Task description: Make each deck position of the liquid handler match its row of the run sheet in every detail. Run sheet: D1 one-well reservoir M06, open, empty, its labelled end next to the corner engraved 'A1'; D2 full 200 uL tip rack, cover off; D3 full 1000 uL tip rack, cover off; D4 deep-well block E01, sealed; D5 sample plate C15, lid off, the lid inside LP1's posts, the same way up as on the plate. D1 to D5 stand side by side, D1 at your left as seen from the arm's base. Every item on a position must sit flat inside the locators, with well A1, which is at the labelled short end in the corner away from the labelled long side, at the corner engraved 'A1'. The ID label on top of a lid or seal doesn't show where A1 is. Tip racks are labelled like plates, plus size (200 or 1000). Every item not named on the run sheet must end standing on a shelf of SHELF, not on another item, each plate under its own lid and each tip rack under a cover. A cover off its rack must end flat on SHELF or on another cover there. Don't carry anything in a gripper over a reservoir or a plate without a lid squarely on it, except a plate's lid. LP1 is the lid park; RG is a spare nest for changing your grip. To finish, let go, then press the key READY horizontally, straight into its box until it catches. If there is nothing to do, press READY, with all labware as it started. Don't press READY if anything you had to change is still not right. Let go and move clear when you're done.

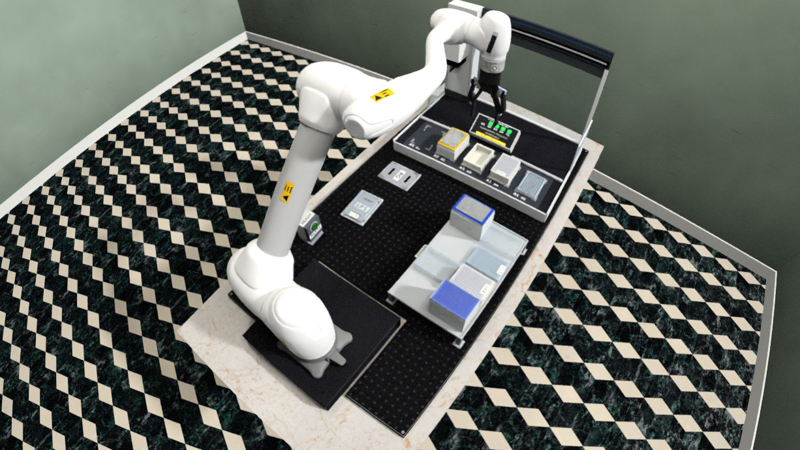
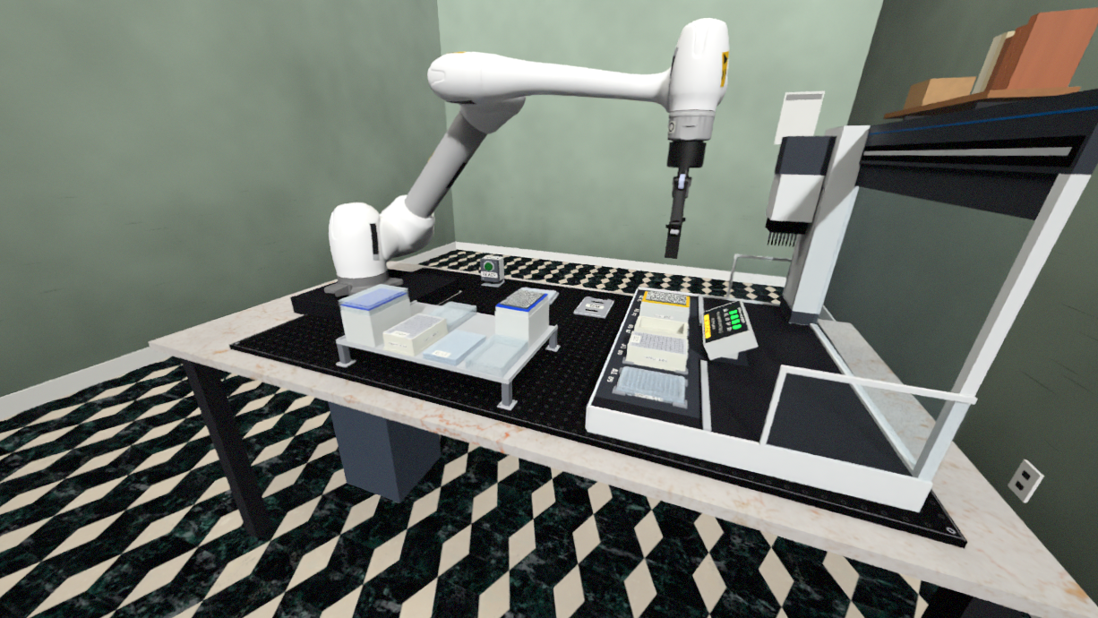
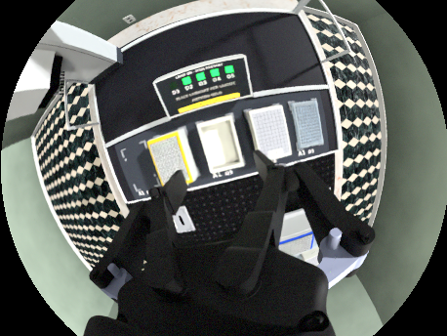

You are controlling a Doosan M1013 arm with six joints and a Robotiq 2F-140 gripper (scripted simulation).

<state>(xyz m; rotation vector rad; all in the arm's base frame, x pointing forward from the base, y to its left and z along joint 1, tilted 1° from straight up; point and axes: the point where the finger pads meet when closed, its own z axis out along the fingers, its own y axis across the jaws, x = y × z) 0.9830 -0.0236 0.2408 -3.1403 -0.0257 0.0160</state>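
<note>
The white one-well reservoir is 23 cm below my hand. Round my hand: yellow-rimmed tip rack: 20 cm below, 12 cm to the left, 1 cm behind; clear plate: 25 cm to the right, 24 cm below; blue-rimmed tip rack: 33 cm behind, 16 cm below, 14 cm to the right.
</note>
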